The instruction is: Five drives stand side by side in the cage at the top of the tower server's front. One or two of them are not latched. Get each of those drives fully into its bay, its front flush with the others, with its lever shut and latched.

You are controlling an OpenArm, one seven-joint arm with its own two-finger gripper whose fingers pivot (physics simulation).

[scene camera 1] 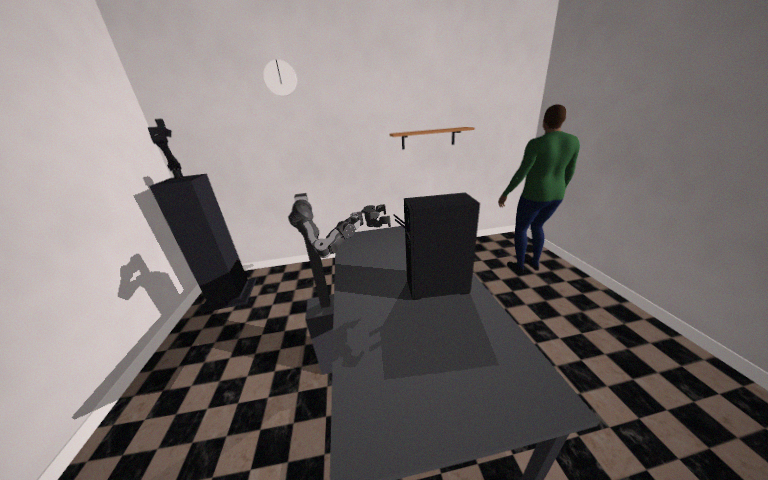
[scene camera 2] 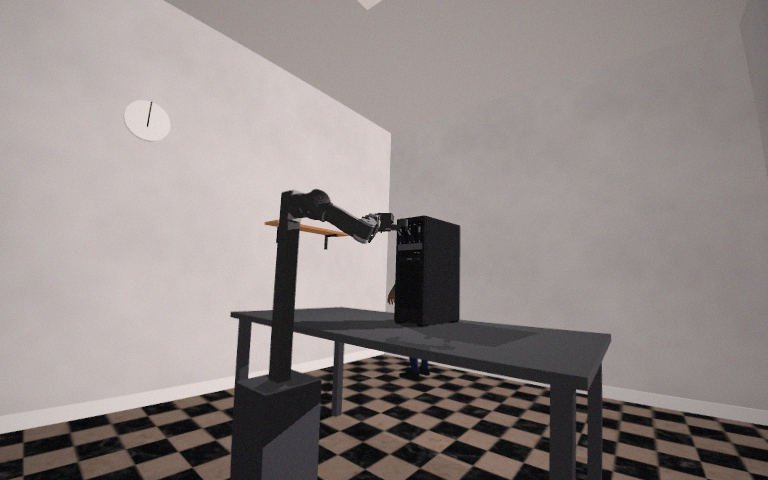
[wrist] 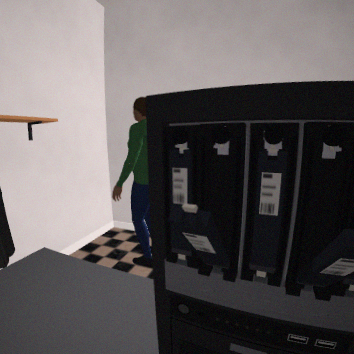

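Note:
The black tower server (scene camera 1: 441, 246) (scene camera 2: 441, 271) (wrist: 250, 102) stands upright on the table. In the wrist view, the leftmost drive (wrist: 180, 185) and the third drive (wrist: 270, 195) have upright, shut levers. The second drive's lever (wrist: 199, 240) and the fourth drive's lever (wrist: 340, 265) are swung outward from their lower ends; how deep those two drives sit is unclear. The fifth drive does not show in the wrist view. My gripper (scene camera 1: 387, 214) (scene camera 2: 398, 225) is open and empty, in front of the cage near the protruding levers; part of one finger shows at the wrist view's left edge.
The grey table (scene camera 1: 453, 407) (scene camera 2: 566, 350) (wrist: 75, 295) extends around the tower. A person in green (scene camera 1: 552, 166) (wrist: 140, 155) stands beyond it. A wooden wall shelf (scene camera 1: 433, 131) (scene camera 2: 317, 228) (wrist: 27, 119) hangs behind. A dark pedestal (scene camera 1: 198, 237) with another arm stands at the left.

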